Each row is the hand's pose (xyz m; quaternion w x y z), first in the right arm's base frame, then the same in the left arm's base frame.
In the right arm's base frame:
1: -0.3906 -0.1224 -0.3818 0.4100 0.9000 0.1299 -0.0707
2: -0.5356 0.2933 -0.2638 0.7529 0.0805 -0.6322 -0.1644
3: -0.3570 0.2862 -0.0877 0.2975 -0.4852 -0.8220 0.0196
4: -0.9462 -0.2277 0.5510 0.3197 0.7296 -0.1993 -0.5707
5: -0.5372 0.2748 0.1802 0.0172 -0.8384 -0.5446 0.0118
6: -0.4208 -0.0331 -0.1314 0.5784 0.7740 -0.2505 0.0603
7: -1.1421 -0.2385 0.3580 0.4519 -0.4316 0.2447 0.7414
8: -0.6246 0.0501 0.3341 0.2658 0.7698 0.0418 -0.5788
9: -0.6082 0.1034 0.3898 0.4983 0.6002 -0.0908 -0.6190
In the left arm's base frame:
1: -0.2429 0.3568 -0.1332 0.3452 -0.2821 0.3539 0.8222
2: 0.0668 0.1329 -0.3815 0.3441 -0.3232 0.3787 -0.7961
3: -0.1263 -0.0017 -0.4685 0.7035 -0.5497 0.4240 -0.1521
4: -0.1079 -0.6228 0.3272 0.4605 0.3116 0.1814 0.8111
5: -0.0608 -0.2907 -0.3397 0.5951 -0.4823 0.5402 0.3484
6: -0.2374 0.0925 -0.1740 0.0425 0.1246 -0.2451 -0.9605
7: 0.0938 -0.4716 0.4377 0.5630 0.7142 0.4015 0.1080
8: -0.1547 -0.4099 -0.0972 0.6343 0.1547 0.2112 0.7274
9: -0.1536 -0.4711 -0.1469 0.5021 0.2273 -0.0497 0.8330

